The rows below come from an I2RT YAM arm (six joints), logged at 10 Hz.
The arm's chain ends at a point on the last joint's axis. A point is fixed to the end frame.
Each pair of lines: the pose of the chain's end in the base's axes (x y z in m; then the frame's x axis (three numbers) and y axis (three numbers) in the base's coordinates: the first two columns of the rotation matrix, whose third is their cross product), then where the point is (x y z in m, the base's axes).
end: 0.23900 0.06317 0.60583 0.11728 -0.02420 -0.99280 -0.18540 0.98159 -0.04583
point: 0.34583 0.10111 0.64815
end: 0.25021 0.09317 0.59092 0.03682 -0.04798 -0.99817 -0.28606 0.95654 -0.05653
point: 0.35582 0.14285 0.62288
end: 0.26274 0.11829 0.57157 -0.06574 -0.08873 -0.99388 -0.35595 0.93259 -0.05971
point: 0.36745 0.17606 0.59007
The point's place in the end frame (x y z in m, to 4 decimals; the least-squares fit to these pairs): -0.0304 0.0155 0.1161
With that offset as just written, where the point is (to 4 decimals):
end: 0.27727 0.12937 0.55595 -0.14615 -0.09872 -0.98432 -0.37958 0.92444 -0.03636
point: 0.3819 0.1895 0.5653
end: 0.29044 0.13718 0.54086 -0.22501 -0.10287 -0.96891 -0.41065 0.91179 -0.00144
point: 0.3935 0.2006 0.5416
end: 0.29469 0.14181 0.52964 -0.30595 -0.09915 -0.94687 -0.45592 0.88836 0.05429
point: 0.3940 0.2106 0.5225
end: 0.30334 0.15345 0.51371 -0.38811 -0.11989 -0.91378 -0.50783 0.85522 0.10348
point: 0.3966 0.2289 0.4975
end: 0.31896 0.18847 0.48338 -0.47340 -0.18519 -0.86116 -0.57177 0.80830 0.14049
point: 0.4023 0.2715 0.4550
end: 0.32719 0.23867 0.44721 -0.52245 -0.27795 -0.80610 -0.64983 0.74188 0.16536
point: 0.3971 0.3295 0.4083
